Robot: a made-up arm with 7 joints.
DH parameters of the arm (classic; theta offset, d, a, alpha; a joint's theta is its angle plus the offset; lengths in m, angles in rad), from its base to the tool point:
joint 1: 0 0.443 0 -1.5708
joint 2: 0 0 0 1.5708
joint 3: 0 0.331 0.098 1.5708
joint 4: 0 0 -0.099 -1.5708
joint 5: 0 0.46 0 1.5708
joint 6: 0 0 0.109 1.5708
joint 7: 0 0 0 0
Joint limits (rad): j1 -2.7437..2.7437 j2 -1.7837..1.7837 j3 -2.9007..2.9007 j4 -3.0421..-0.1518 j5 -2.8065..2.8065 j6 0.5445..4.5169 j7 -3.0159..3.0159
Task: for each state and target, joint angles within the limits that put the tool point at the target. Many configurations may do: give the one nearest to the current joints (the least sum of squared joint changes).
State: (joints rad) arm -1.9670 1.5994 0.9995 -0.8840 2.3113 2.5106 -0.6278
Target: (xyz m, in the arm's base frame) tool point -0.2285 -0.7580 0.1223
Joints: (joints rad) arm -2.2420 1.5670 0.8915 -0.7661 2.2865 2.5425 -0.6278
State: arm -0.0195 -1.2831 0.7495 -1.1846 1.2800 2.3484 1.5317
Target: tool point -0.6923 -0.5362 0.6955
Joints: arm 0.7823 -1.6220 0.5177 -0.6033 1.1667 2.1306 1.5317
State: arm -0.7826 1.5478 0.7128 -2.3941 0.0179 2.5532 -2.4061
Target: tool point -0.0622 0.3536 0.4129
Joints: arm -0.5099 1.7837 1.2901 -3.0421 -0.0753 1.9141 -2.4061
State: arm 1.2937 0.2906 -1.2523 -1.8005 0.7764 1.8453 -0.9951
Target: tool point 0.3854 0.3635 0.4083
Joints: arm 1.6450 -0.0641 -0.8761 -2.4916 0.7856 1.6879 -0.9951
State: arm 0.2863 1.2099 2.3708 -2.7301 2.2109 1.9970 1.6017
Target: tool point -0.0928 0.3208 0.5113
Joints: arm -0.3701 1.3398 2.1708 -2.8968 2.2284 2.2892 1.6017
